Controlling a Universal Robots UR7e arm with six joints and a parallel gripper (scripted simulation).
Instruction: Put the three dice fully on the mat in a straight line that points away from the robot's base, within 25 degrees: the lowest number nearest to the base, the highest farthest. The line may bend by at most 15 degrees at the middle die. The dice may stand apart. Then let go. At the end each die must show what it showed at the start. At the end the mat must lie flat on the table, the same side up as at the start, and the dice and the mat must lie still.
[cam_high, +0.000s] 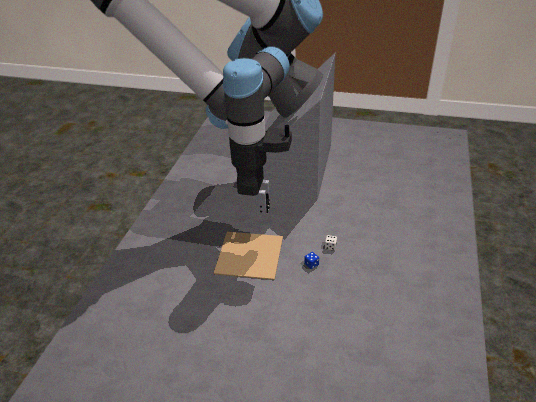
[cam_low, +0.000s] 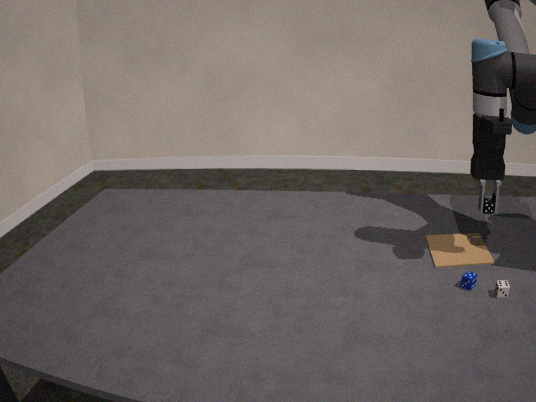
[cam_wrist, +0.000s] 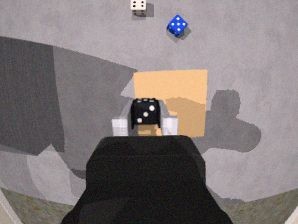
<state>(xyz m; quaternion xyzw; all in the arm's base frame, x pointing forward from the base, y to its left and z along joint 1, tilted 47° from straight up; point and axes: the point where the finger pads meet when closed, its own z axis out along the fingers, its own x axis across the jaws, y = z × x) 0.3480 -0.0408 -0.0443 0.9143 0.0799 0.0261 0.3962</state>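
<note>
Right now the tan mat is 5 cm ahead of my hand, 2 cm to the right of it and 12 cm below it. The rest, counted from my hand: white die 3 cm behind, 16 cm to the left, 11 cm below; then black die 1 cm below; then blue die 4 cm ahead, 13 cm to the left, 11 cm below.
</note>
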